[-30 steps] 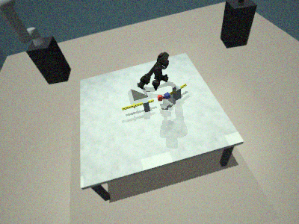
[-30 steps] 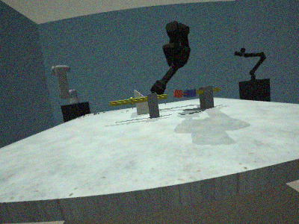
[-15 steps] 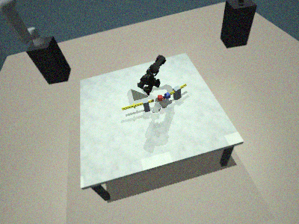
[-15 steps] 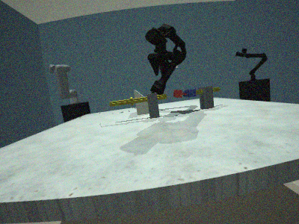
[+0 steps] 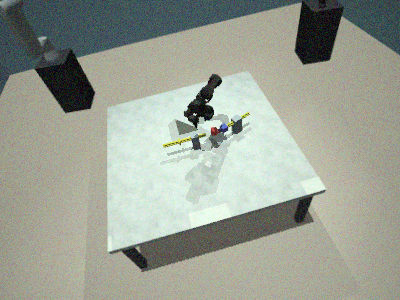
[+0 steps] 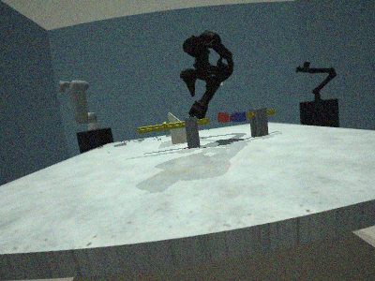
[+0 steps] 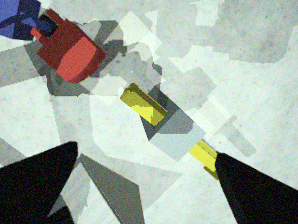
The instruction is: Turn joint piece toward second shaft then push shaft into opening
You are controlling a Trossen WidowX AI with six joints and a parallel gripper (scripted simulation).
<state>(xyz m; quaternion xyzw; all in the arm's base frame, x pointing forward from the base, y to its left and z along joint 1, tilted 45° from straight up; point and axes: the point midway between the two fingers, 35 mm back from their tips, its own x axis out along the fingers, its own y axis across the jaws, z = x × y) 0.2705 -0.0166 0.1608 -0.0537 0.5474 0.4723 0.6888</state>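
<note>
Right now my gripper tip is 10 mm past the red tip, 90 mm to the right of it and 90 mm above it.
</note>
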